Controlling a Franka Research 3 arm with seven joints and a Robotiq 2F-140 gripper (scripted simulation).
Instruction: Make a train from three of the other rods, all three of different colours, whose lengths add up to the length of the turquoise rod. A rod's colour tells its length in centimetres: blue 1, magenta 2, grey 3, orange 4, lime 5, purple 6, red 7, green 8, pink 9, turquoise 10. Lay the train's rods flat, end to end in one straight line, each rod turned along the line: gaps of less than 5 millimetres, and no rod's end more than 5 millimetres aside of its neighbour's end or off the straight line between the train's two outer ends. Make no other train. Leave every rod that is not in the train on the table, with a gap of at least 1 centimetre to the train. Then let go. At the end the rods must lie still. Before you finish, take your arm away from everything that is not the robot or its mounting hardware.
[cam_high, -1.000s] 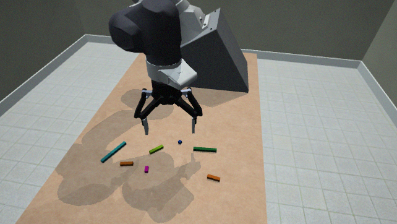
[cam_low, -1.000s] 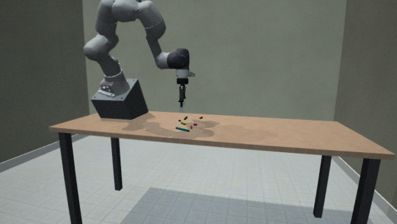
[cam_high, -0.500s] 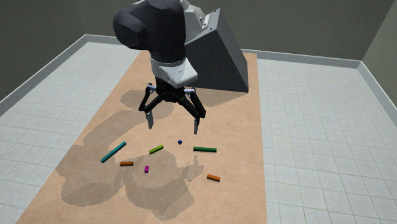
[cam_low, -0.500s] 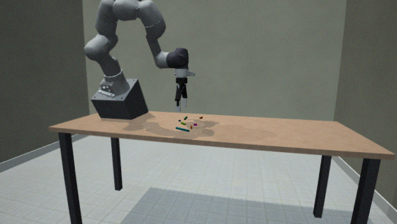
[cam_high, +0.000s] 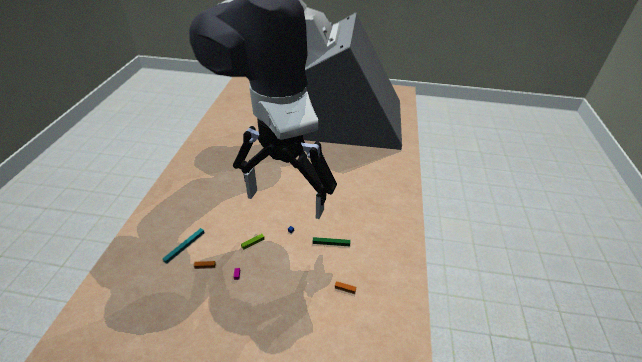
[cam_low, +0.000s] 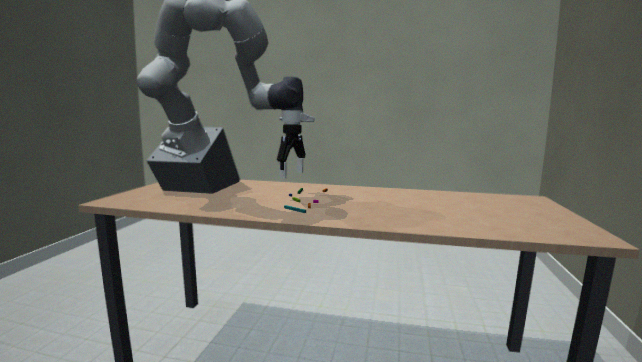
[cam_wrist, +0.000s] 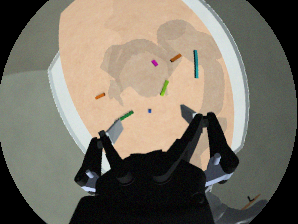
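The blue rod lies 100 mm below my hand, 10 mm to the left of it and 10 mm behind it. Round my hand: green rod 100 mm to the left, 100 mm below; magenta rod 130 mm ahead, 100 mm below, 60 mm to the right; lime rod 100 mm below, 60 mm to the right, 50 mm ahead.
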